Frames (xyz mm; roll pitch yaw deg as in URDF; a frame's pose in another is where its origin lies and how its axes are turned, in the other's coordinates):
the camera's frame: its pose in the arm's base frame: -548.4 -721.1 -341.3 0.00 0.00 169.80
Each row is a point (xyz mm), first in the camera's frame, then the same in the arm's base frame.
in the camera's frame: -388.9 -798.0 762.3
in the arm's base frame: -24.3 -4.6 421.0
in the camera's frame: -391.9 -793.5 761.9
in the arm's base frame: -22.2 -9.5 420.6
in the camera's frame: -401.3 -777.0 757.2
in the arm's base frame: -15.8 -27.4 415.9
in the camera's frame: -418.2 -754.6 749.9
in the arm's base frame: -3.2 -52.5 408.6
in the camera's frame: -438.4 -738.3 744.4
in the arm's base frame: 13.8 -72.1 403.1
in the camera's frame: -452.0 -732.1 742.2
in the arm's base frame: 26.1 -80.6 400.9
